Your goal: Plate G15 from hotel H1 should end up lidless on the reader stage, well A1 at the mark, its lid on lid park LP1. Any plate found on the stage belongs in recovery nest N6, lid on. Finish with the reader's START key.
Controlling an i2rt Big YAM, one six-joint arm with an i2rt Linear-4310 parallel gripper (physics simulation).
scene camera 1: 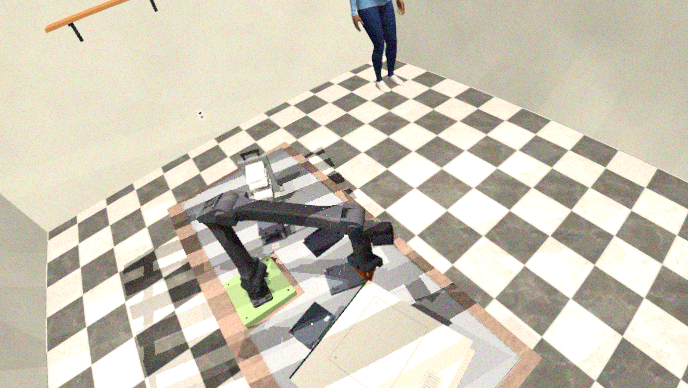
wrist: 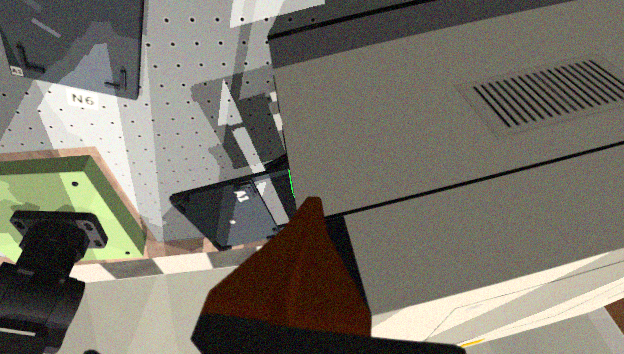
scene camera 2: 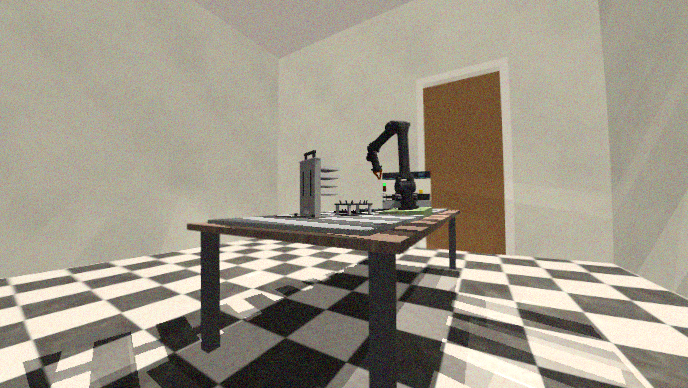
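Pixels of known places: gripper, fingertip midpoint: (wrist: 314,205) (scene camera 2: 379,179); arm's base, origin of the base link: (scene camera 1: 259,292) (wrist: 64,226) (scene camera 2: 408,208).
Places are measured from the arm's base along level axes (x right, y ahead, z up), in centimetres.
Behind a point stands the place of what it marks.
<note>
My gripper (scene camera 1: 368,275) {x 30.8, y 36.6, z 21.6 cm} (scene camera 2: 378,175) {x 30.8, y 36.6, z 21.6 cm} (wrist: 314,205) {x 30.8, y 36.6, z 21.6 cm} is shut, its orange fingers together with nothing between them. In the wrist view its tips overlap the front edge of the big reader (scene camera 1: 380,335) {x 49.2, y 29.0, z 27.1 cm} (scene camera 2: 425,188) {x 42.8, y 4.7, z 13.8 cm} (wrist: 400,150) {x 37.2, y 37.2, z 17.9 cm}; the gap between them is unclear. The dark reader stage (scene camera 1: 312,324) {x 27.6, y 13.7, z 8.1 cm} (wrist: 235,212) {x 27.7, y 15.5, z 7.9 cm} sticks out of the reader, with its A1 mark visible and no plate on it. Nest N6 (scene camera 1: 344,278) {x 13.0, y 33.6, z -1.2 cm} (wrist: 75,47) {x 11.5, y 31.6, z -1.2 cm} is a dark tray without a plate. The grey hotel (scene camera 1: 257,176) (scene camera 2: 310,187) {x -58.2, y 20.6, z 10.9 cm} holds pale plates; G15 cannot be read. The START key is hidden.
A dark flat pad (scene camera 1: 320,241) {x -9.8, y 33.6, z -1.4 cm} lies behind N6; its label is unreadable. A low dark rack (scene camera 2: 353,206) {x -36.8, y 12.9, z 3.1 cm} stands between hotel and arm. The arm stands on a green base plate (scene camera 1: 239,306) {x 1.6, y -9.6, z 0.5 cm} (scene camera 2: 422,211) {x -13.3, y -12.9, z -0.7 cm} (wrist: 117,215) {x 8.8, y 2.5, z -0.5 cm}. A person (scene camera 1: 381,37) stands beyond the table.
</note>
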